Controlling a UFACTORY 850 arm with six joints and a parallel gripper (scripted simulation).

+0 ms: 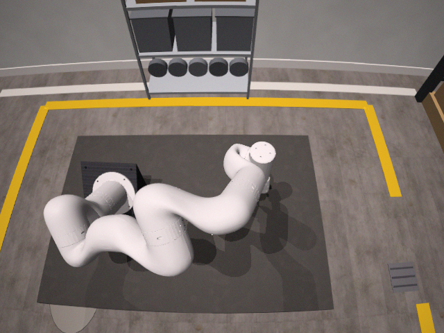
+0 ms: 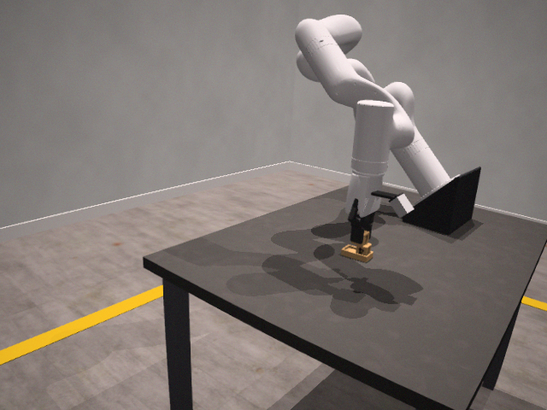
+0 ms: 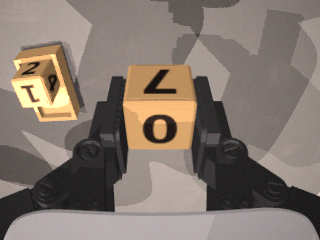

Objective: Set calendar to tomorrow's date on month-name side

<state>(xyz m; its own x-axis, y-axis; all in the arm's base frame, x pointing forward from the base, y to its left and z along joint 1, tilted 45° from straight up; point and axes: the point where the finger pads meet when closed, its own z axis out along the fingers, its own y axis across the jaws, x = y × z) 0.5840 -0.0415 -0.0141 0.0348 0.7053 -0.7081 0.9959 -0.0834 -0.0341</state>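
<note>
Right now the wooden tray is 110 mm behind my hand, 50 mm to the right of it and 110 mm below it. From my hand the other things lie so: calendar cube: 10 mm below.
</note>
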